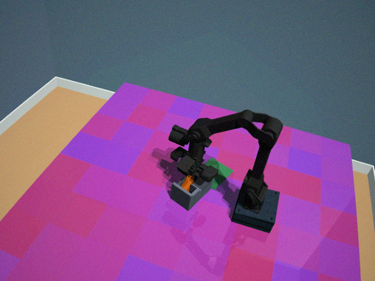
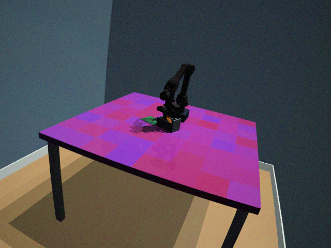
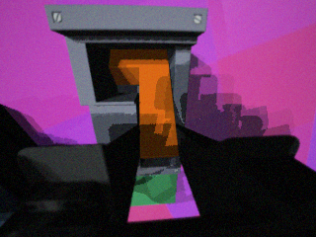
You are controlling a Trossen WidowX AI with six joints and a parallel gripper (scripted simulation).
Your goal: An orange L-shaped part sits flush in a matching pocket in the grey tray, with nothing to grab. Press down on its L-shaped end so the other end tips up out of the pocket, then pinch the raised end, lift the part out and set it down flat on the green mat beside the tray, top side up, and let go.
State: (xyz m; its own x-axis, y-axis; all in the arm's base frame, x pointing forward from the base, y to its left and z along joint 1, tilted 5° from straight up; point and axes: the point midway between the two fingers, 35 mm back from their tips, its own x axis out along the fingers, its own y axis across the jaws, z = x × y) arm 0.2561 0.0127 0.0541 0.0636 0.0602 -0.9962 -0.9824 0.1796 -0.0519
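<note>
My gripper tip is now 4 cm past the green mat, 14 cm to the left of it and 8 cm above it. The rest, counted from my gripper tip: orange L-shaped part 1 cm behind, 4 cm to the left, 3 cm below.
</note>
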